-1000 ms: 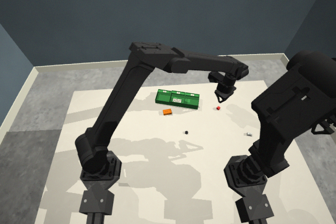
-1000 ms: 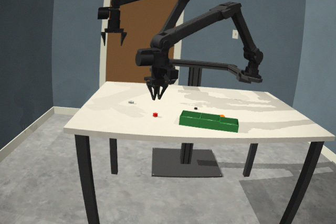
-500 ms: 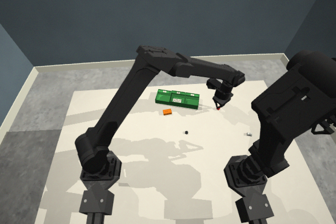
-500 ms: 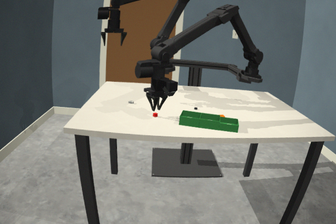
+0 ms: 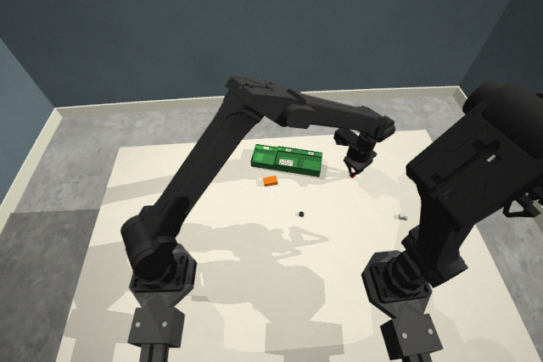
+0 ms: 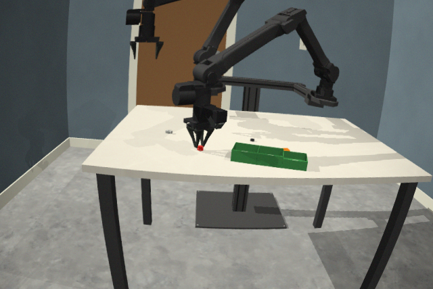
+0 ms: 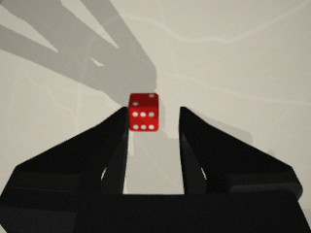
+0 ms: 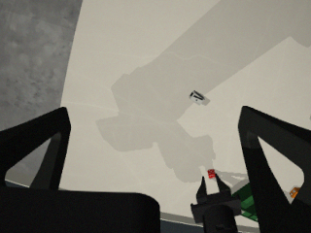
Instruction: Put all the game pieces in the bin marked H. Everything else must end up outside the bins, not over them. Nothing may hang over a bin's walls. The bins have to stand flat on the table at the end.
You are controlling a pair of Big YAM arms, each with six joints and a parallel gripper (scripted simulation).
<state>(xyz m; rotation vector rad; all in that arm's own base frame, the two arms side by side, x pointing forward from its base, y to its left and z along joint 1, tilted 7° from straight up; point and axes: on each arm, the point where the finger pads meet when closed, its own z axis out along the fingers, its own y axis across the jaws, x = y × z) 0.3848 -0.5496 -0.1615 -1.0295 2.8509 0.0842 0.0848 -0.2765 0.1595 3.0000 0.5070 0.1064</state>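
Right now my left hand is 10 mm above the red die. The rest, counted from my left hand: grey metal part 170 mm behind, 150 mm to the right, 10 mm below; then green bin row 240 mm to the left, 50 mm ahead; then white domino 240 mm to the left, 40 mm ahead, 10 mm below.
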